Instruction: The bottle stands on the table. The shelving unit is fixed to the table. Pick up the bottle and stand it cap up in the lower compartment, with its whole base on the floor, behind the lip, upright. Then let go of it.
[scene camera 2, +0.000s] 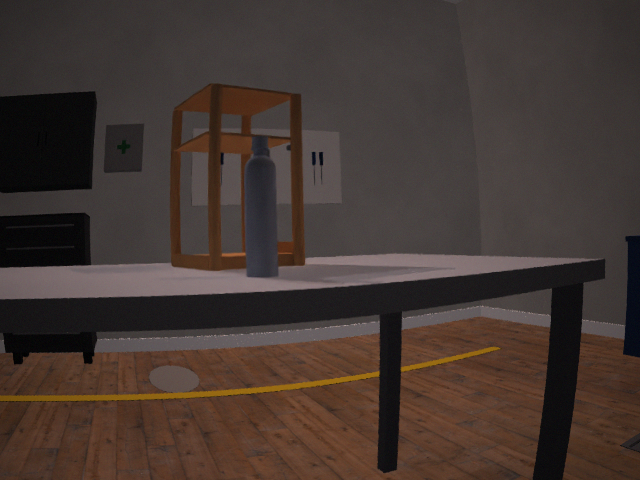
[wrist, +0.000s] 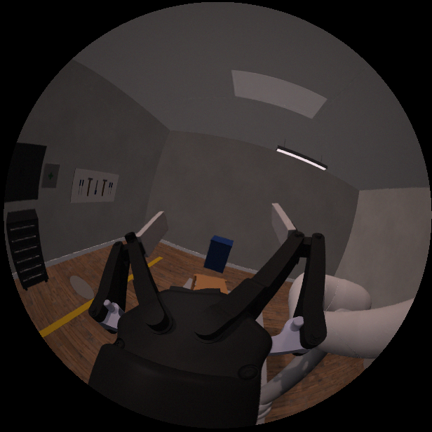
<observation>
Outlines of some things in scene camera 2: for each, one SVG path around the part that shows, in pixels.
A blue-grey bottle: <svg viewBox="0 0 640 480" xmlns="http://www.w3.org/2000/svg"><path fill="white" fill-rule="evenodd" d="M252 137L251 148L253 157L247 161L244 168L247 277L253 278L279 276L276 166L273 160L267 156L267 150L269 150L268 136Z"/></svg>
</observation>
